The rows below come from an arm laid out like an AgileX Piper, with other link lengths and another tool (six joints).
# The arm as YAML. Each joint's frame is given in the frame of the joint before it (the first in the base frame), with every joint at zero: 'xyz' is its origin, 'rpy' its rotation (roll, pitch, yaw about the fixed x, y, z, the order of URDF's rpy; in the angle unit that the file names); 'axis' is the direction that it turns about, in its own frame. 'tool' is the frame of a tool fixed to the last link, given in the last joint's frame.
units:
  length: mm
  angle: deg
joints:
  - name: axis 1
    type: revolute
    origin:
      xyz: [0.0, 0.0, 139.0]
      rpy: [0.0, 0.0, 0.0]
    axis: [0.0, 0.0, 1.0]
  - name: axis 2
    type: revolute
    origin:
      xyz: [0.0, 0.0, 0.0]
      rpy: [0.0, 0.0, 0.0]
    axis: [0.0, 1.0, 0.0]
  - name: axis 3
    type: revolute
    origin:
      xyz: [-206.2, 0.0, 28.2]
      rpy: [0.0, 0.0, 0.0]
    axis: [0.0, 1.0, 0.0]
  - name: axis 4
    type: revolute
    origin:
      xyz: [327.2, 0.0, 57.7]
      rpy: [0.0, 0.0, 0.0]
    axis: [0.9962, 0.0, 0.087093]
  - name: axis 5
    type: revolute
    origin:
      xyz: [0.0, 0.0, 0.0]
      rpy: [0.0, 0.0, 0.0]
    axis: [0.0, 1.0, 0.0]
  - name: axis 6
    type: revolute
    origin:
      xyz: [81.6, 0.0, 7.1]
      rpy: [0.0, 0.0, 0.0]
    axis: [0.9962, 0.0, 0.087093]
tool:
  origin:
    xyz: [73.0, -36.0, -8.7]
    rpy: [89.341, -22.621, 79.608]
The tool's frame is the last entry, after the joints.
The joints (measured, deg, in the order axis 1, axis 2, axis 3, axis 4, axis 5, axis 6), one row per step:
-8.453, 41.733, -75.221, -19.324, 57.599, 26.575
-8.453, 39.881, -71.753, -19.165, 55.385, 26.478
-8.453, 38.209, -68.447, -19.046, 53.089, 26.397
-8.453, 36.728, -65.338, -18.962, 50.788, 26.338
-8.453, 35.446, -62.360, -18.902, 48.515, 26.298
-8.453, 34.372, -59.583, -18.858, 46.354, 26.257
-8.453, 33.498, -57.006, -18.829, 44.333, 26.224
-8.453, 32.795, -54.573, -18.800, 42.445, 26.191
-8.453, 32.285, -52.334, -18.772, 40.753, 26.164
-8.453, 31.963, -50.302, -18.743, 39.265, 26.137
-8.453, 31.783, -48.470, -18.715, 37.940, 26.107
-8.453, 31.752, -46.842, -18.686, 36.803, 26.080
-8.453, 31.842, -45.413, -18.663, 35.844, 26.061
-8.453, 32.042, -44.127, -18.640, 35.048, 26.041
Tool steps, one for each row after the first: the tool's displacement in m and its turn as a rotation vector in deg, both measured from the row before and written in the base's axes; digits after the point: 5 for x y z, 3 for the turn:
0.00282, 0.00068, -0.00984, -0.471, -0.383, 0.702
0.00335, 0.00061, -0.00964, -0.492, -0.447, 0.700
0.00369, 0.00056, -0.00938, -0.483, -0.467, 0.681
0.00417, 0.00050, -0.00966, -0.447, -0.383, 0.663
0.00436, 0.00044, -0.00966, -0.406, -0.275, 0.632
0.00445, 0.00039, -0.00968, -0.352, -0.152, 0.591
0.00453, 0.00036, -0.00993, -0.292, -0.007, 0.561
0.00448, 0.00030, -0.01006, -0.216, 0.167, 0.509
0.00437, 0.00023, -0.01005, -0.148, 0.332, 0.455
0.00413, 0.00019, -0.00976, -0.104, 0.423, 0.411
0.00388, 0.00014, -0.00951, -0.050, 0.538, 0.358
0.00357, 0.00008, -0.00910, -0.007, 0.622, 0.302
0.00333, 0.00002, -0.00902, 0.034, 0.739, 0.255

